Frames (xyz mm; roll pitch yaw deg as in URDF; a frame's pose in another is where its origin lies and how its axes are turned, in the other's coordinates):
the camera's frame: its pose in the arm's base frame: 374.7 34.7 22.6 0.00 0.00 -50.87
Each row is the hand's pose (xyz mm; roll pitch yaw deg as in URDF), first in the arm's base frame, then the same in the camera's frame.
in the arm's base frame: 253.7 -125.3 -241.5 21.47 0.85 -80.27
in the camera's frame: 47.8 -194.8 -264.1 21.47 0.85 -29.40
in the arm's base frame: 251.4 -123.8 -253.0 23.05 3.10 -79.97
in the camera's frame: 45.1 -195.7 -275.6 23.05 3.10 -29.10
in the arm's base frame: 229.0 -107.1 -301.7 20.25 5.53 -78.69
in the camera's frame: 18.0 -202.5 -324.3 20.25 5.53 -27.82
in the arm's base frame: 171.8 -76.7 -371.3 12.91 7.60 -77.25
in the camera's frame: -41.6 -227.7 -393.9 12.91 7.60 -26.38
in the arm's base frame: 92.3 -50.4 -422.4 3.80 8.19 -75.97
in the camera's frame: -112.2 -272.8 -445.0 3.80 8.19 -25.10
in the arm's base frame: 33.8 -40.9 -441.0 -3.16 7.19 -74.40
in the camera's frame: -156.5 -312.2 -463.6 -3.16 7.19 -23.53
